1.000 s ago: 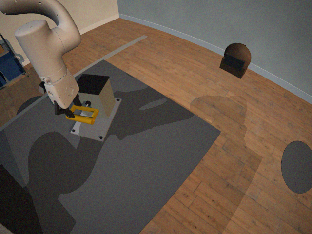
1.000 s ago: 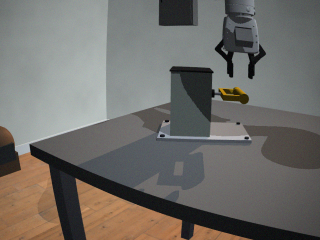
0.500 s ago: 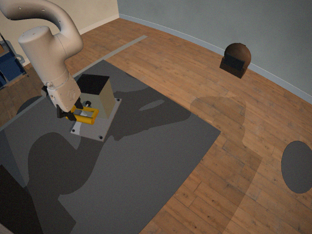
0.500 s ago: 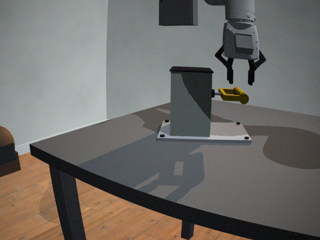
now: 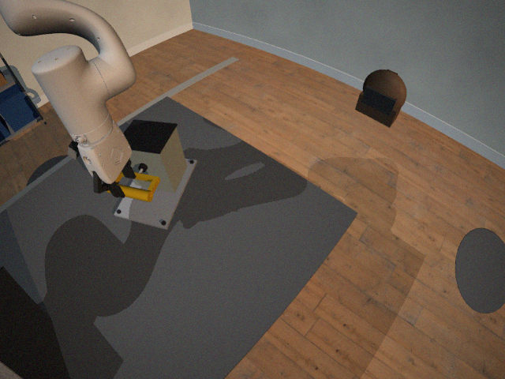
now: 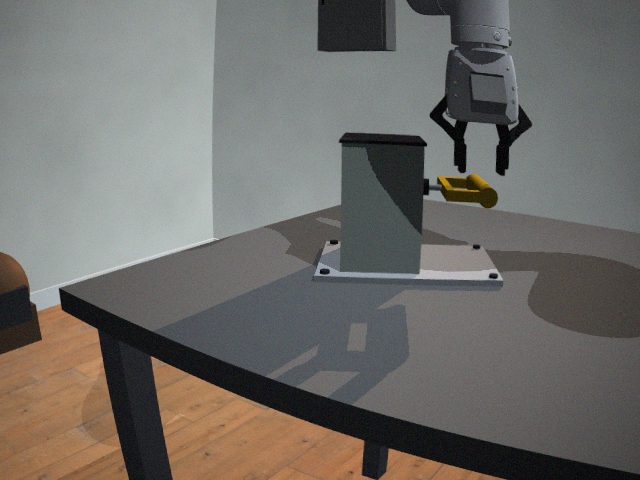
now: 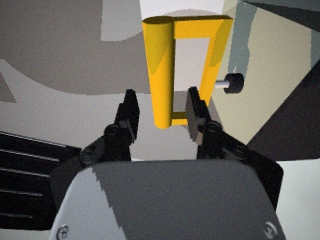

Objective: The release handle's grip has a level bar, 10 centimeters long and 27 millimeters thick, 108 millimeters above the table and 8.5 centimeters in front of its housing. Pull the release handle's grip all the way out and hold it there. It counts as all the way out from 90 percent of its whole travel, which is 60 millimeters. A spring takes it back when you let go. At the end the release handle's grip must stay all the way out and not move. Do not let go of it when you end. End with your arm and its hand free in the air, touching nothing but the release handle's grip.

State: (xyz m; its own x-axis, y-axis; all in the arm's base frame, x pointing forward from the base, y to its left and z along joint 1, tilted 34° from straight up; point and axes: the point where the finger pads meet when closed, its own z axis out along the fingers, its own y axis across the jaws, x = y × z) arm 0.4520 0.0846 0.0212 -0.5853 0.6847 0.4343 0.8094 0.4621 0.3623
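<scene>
My gripper is now 8 cm short of the grey base plate, 6 cm to the right of it and 14 cm above it.
</scene>
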